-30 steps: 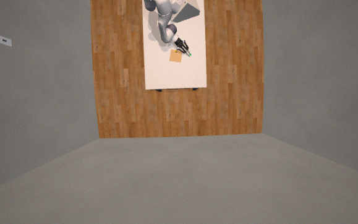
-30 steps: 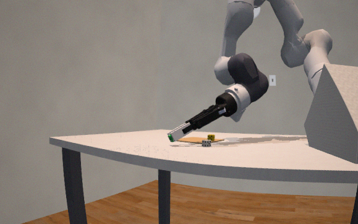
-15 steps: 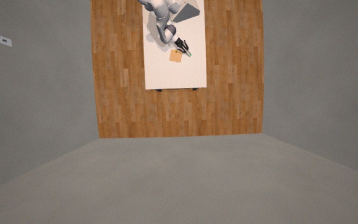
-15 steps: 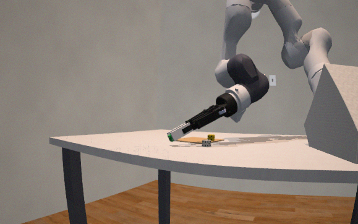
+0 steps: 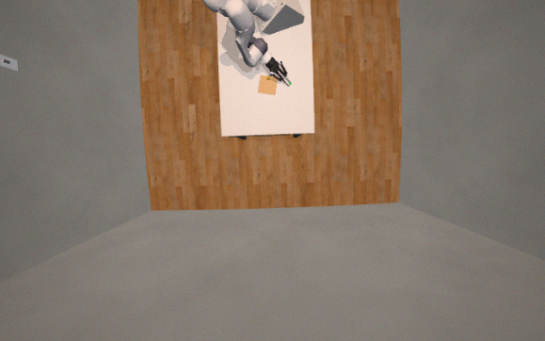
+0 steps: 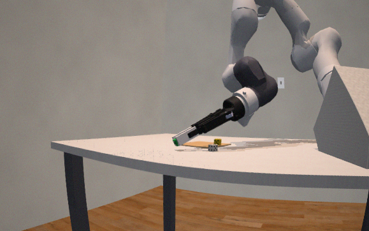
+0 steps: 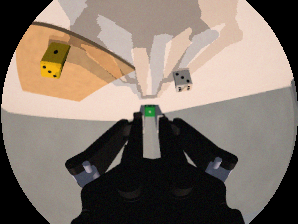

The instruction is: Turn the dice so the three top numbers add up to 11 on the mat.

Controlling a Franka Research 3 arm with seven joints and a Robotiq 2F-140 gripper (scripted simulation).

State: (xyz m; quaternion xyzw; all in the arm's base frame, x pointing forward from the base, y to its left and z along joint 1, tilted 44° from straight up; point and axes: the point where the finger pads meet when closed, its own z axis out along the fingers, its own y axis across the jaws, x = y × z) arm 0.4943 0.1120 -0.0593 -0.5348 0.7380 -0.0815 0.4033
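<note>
Now: hand 80 mm past the white die, 20 mm to the left of it and 30 mm above it. From my hand the other things lie so: yellow die (50 mm behind, 150 mm to the right, 30 mm below); then green die (10 mm ahead, 20 mm to the left, 20 mm below); then tan mat (160 mm to the right, 40 mm below).
</note>
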